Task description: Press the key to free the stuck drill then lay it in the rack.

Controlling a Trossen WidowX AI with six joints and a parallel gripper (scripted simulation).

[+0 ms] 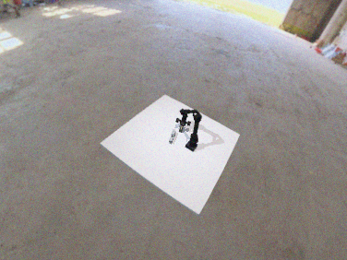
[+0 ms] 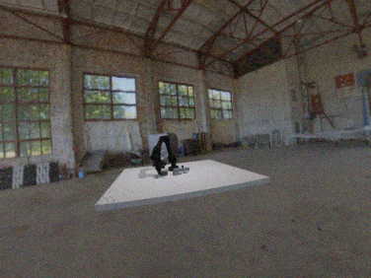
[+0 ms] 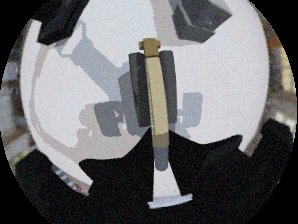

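Now: gripper tip 5 cm to the right of the small dark rack and 1 cm past it.
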